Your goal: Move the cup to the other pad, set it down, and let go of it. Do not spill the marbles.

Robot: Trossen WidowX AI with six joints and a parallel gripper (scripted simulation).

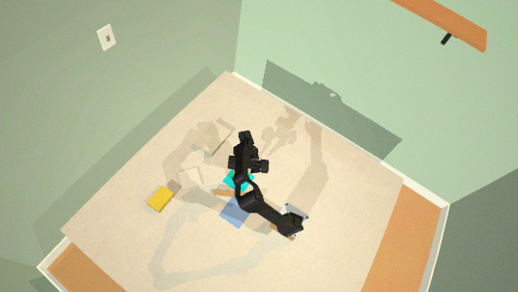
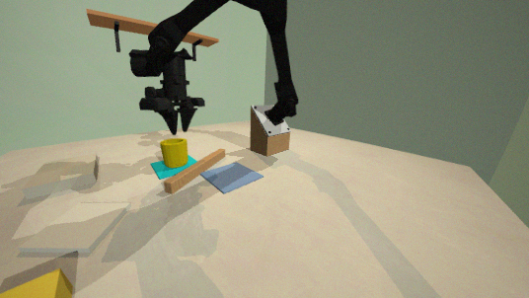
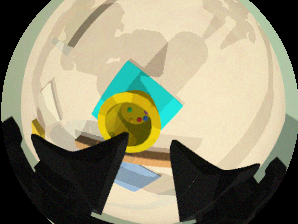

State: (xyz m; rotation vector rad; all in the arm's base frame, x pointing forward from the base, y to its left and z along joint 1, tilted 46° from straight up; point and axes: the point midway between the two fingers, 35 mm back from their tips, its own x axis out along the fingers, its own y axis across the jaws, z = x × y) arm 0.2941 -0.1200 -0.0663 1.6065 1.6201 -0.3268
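The yellow cup lies 50 mm below my gripper tip, 20 mm ahead of it and 10 mm to the left of it. The rest, counted from my gripper tip: cyan pad (100 mm below, 30 mm ahead, 10 mm to the left); blue pad (180 mm to the left, 100 mm below, 40 mm behind); wooden bar (90 mm to the left, 90 mm below, 10 mm behind).
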